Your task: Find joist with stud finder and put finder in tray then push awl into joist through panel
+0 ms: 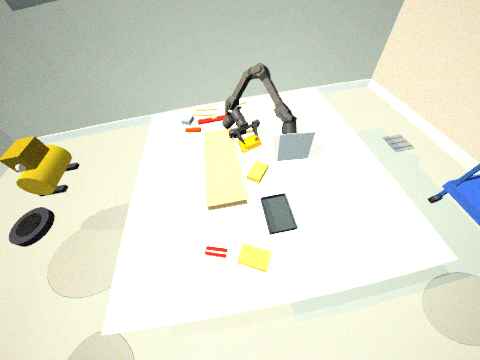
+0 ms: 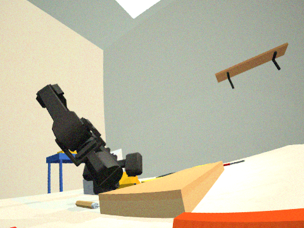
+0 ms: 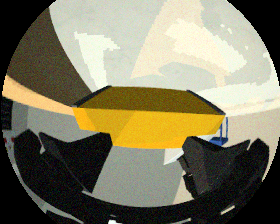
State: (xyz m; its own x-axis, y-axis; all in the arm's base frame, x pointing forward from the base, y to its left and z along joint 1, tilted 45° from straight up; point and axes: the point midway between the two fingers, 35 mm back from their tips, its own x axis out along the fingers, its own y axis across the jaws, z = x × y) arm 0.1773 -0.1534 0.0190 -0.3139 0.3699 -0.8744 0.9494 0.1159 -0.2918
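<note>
My gripper tip is now 10 mm past the yellow stud finder, 10 mm to the left of it and 10 mm above it. Also, from my gripper tip: red level 190 mm ahead, 340 mm to the right, 50 mm below; dark tray 20 mm behind, 420 mm to the left, 50 mm below; awl 20 mm ahead, 150 mm to the right, 50 mm below.
</note>
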